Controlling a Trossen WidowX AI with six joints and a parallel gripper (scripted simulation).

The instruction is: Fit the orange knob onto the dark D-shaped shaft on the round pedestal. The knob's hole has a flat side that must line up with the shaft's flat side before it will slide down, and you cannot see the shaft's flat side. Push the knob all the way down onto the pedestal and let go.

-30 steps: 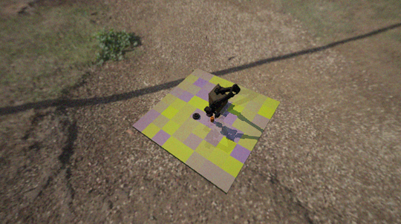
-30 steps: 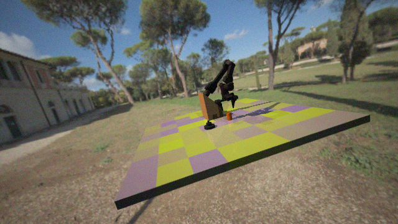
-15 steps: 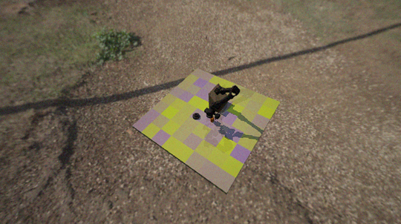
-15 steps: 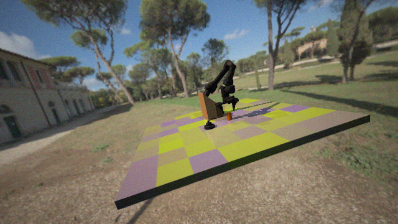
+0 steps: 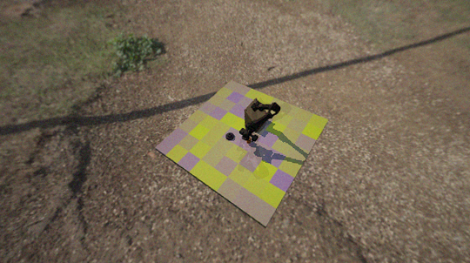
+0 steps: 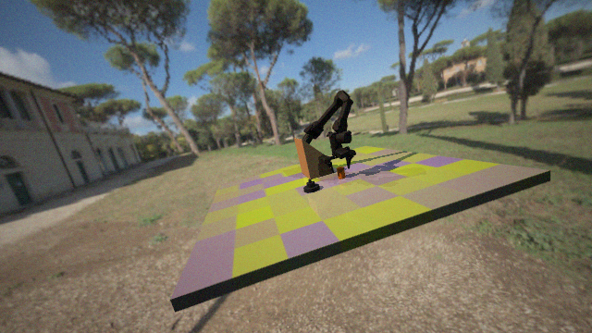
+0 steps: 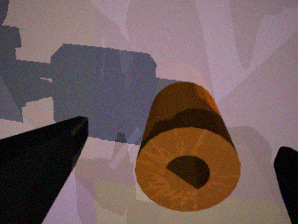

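Right now the orange knob is 10 mm below my gripper tip. From my gripper tip the other things lie so: pedestal 200 mm to the right, 50 mm ahead, 10 mm below.
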